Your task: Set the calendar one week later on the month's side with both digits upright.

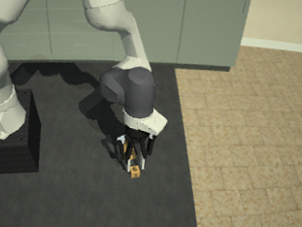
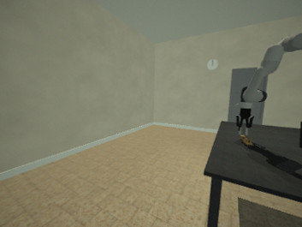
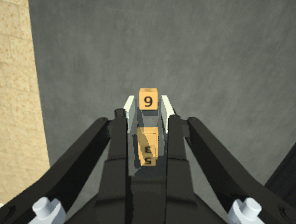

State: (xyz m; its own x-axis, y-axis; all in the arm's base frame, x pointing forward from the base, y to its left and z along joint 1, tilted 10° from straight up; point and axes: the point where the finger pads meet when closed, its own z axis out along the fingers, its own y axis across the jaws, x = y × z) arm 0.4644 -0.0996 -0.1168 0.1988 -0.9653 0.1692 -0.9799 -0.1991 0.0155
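Right now my hand is 6 cm above the orange calendar cube. Also, from my hand: orange calendar tray: 11 cm to the left, 6 cm below, 2 cm behind.
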